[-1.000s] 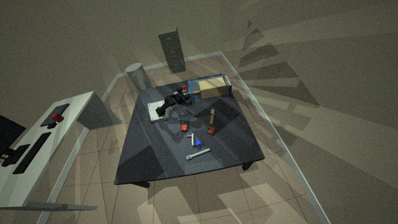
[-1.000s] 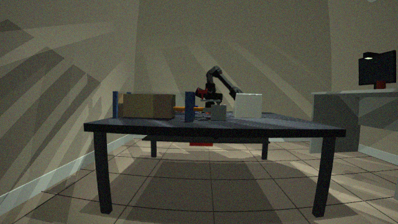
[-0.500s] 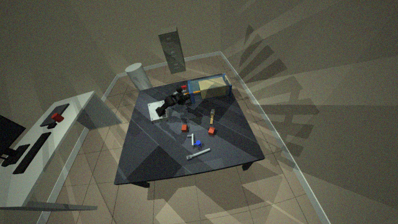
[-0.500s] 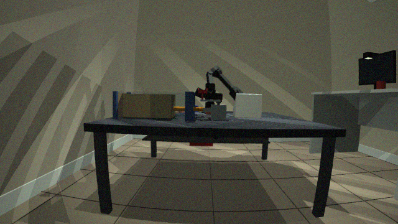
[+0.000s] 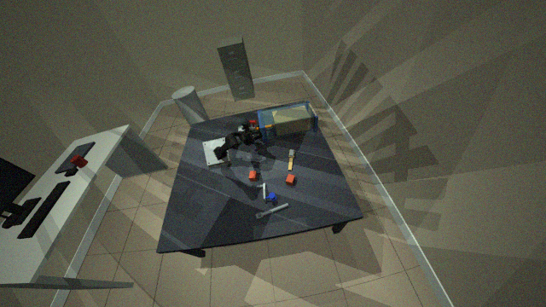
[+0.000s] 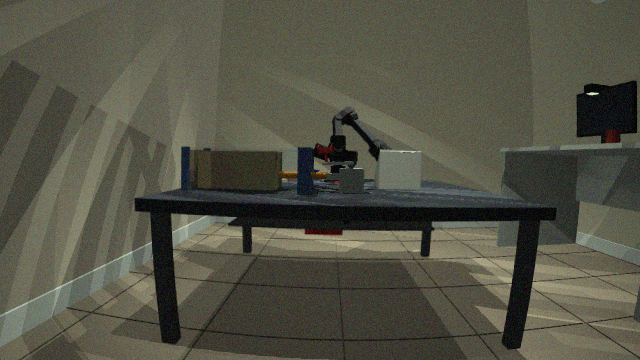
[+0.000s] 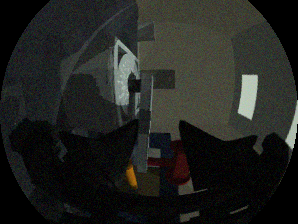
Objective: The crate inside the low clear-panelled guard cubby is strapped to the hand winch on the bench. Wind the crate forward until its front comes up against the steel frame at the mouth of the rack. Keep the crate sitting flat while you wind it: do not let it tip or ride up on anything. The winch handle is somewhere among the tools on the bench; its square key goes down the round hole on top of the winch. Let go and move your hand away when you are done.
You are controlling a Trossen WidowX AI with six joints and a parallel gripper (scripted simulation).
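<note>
My gripper tip is now 2 cm short of the crank arm and 1 cm above it. From my gripper tip the other things lie so: grey winch 6 cm behind, 2 cm to the left, 9 cm below; red knob 5 cm ahead, 1 cm to the right, 2 cm above; blue frame 12 cm ahead, 2 cm below.
</note>
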